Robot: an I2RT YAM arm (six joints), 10 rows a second.
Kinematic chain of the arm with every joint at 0, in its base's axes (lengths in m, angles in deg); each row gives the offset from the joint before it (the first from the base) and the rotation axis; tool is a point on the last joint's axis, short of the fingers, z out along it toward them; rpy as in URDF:
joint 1: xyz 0 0 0.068 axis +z
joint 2: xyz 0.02 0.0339 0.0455 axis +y
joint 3: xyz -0.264 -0.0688 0 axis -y
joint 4: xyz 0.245 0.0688 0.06 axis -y
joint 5: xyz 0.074 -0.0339 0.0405 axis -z
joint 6: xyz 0.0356 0 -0.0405 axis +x
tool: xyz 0 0 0 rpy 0 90 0
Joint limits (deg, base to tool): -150..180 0..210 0..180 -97..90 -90..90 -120..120
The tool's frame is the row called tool.
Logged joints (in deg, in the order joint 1, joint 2, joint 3, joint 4, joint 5, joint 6), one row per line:
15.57, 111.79, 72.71, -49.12, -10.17, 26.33
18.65, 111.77, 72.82, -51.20, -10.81, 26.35
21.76, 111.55, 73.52, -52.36, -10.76, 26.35
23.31, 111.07, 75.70, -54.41, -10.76, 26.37
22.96, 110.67, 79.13, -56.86, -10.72, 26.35
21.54, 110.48, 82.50, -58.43, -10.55, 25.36
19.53, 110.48, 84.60, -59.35, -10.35, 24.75
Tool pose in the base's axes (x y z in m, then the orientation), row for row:
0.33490, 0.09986, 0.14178, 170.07, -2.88, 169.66
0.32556, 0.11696, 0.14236, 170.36, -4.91, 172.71
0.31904, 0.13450, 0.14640, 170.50, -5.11, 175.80
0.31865, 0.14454, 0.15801, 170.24, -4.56, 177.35
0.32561, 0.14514, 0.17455, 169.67, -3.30, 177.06
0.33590, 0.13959, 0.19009, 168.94, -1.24, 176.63
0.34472, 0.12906, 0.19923, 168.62, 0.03, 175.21
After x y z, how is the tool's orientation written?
As angles about the fixed x, y, z axes (roll, pitch, yaw), in degrees.
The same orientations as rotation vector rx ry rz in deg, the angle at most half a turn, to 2 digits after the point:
-16.37, -176.58, -15.74
-11.76, -174.67, -15.21
-7.05, -174.49, -14.79
-4.64, -174.97, -15.10
-4.98, -176.18, -16.06
-5.43, -178.17, -17.31
7.46, 178.46, 17.78

